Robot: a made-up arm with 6 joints.
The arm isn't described. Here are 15 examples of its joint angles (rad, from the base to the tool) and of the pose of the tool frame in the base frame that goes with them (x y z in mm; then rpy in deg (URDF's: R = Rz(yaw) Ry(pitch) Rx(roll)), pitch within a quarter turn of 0, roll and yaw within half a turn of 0).
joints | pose
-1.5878 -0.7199 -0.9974 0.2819 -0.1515 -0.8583 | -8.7 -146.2 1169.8 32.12 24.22 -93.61
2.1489 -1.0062 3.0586 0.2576 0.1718 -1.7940 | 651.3 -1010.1 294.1 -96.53 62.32 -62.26
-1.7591 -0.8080 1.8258 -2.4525 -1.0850 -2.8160 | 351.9 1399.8 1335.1 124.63 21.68 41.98
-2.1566 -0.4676 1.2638 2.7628 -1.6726 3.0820 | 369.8 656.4 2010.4 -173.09 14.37 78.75
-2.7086 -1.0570 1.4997 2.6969 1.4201 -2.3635 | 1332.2 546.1 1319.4 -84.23 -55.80 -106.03
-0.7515 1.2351 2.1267 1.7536 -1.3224 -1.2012 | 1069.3 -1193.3 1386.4 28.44 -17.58 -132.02
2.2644 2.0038 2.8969 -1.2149 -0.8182 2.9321 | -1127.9 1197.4 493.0 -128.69 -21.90 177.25
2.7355 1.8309 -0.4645 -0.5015 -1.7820 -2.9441 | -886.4 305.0 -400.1 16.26 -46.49 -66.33
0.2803 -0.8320 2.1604 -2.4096 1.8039 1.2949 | -1249.2 -460.3 1241.0 170.36 -42.95 -46.61
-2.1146 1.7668 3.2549 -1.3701 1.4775 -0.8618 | -763.0 -981.3 789.3 -135.29 -6.27 137.82
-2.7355 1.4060 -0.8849 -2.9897 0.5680 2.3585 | -826.3 -342.1 -42.9 -141.10 16.44 28.14
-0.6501 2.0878 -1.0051 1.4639 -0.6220 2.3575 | 317.0 -349.3 -393.2 -38.47 -1.29 178.17
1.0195 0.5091 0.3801 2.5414 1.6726 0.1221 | 643.2 1205.7 1354.1 -76.34 53.23 168.58
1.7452 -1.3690 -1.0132 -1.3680 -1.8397 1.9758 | -51.1 -519.5 914.7 -40.49 15.94 -159.13
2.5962 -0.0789 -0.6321 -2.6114 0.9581 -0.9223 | -560.6 412.2 1218.2 141.82 64.51 74.73
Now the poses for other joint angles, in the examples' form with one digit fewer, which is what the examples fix.
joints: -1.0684 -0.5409 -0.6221 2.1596 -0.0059 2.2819
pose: 158 -289 1473 105.5 4.5 -61.5
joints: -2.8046 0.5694 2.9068 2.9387 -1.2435 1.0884
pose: -144 -20 1684 -53.5 24.3 31.4
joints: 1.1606 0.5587 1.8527 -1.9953 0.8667 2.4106
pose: 460 798 2116 24.7 -32.5 11.1
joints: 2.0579 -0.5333 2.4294 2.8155 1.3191 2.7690
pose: 480 -1004 1526 -79.4 -71.3 -137.3
